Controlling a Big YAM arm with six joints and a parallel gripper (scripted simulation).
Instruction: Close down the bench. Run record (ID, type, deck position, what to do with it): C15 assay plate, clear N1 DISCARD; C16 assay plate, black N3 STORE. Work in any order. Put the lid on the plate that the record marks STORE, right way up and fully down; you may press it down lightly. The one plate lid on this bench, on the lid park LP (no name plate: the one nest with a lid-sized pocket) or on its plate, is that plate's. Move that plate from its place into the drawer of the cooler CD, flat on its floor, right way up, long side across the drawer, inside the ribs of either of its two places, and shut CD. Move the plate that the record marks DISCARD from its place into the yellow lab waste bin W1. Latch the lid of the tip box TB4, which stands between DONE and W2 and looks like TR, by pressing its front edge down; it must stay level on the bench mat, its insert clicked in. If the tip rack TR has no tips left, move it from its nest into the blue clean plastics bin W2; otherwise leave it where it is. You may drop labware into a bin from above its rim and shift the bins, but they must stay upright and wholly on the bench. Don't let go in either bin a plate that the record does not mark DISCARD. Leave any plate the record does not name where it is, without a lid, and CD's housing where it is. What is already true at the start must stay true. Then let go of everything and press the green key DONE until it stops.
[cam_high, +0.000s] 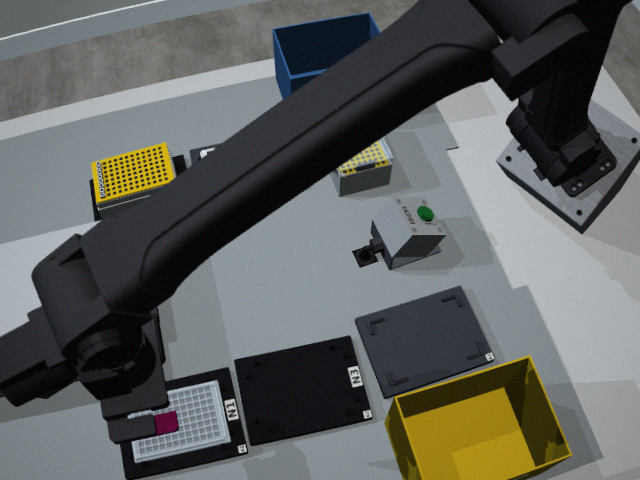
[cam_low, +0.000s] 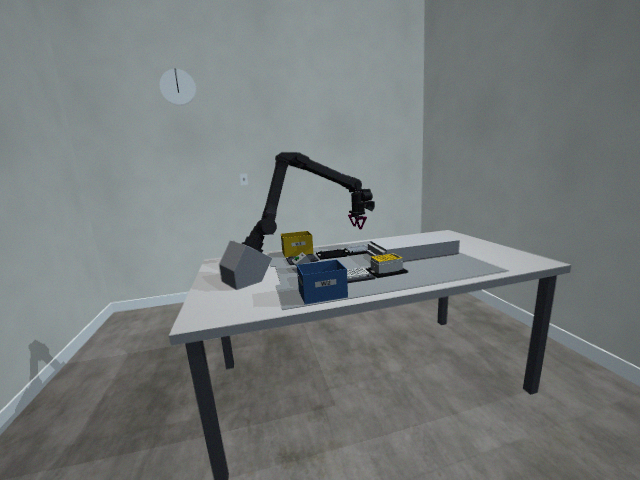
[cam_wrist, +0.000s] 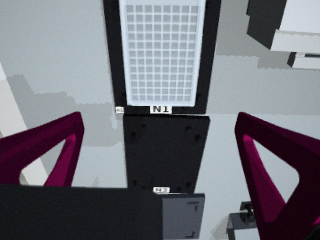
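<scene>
My hand is 15 cm above the nest n1. The rest, counted from my hand: nest N3 (17 cm behind, 2 cm to the left, 15 cm below); plate lid (8 cm ahead, 21 cm to the right, 13 cm below); black plate (8 cm ahead, 21 cm to the right, 13 cm below).
</scene>
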